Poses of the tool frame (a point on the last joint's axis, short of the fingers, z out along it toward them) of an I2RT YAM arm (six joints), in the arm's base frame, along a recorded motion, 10 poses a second.
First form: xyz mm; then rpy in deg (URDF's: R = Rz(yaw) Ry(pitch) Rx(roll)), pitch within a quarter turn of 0, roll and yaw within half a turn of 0.
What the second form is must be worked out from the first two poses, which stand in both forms.
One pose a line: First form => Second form
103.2 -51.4 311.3 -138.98 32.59 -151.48 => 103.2 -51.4 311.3 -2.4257 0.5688 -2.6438
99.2 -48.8 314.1 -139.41 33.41 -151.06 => 99.2 -48.8 314.1 -2.4332 0.5831 -2.6365
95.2 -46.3 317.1 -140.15 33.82 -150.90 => 95.2 -46.3 317.1 -2.4461 0.5903 -2.6337
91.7 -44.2 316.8 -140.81 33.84 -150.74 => 91.7 -44.2 316.8 -2.4576 0.5906 -2.6309
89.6 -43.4 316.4 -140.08 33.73 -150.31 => 89.6 -43.4 316.4 -2.4449 0.5887 -2.6234
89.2 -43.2 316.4 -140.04 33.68 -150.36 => 89.2 -43.2 316.4 -2.4442 0.5878 -2.6243
